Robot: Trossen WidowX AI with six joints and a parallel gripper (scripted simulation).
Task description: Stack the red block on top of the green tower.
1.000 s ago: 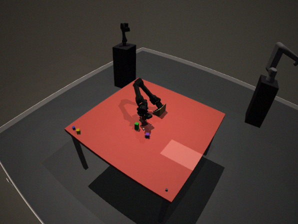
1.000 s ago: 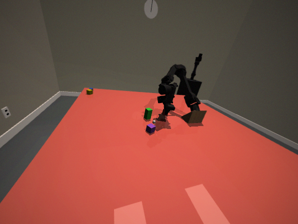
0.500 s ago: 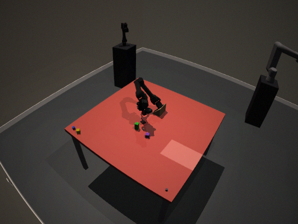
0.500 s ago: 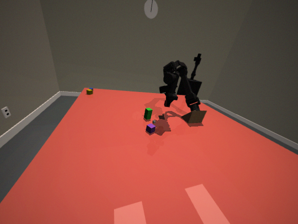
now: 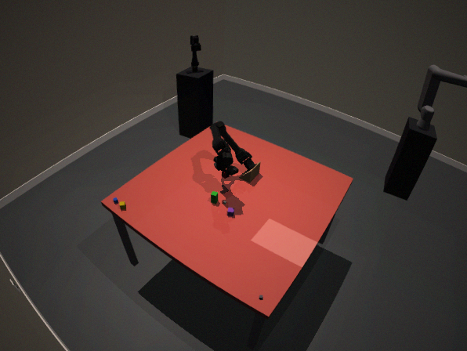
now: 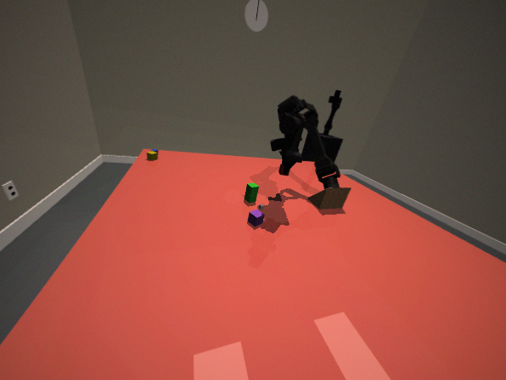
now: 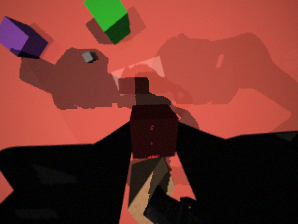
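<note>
The small white piece is 11 cm ahead of my gripper tip, 6 cm to the left of it and 12 cm below it. From my gripper tip the other things lie so: red block: 1 cm above; then purple block: 17 cm ahead, 14 cm to the left, 11 cm below; then yellow block: 49 cm ahead, 49 cm to the right, 11 cm below.
</note>
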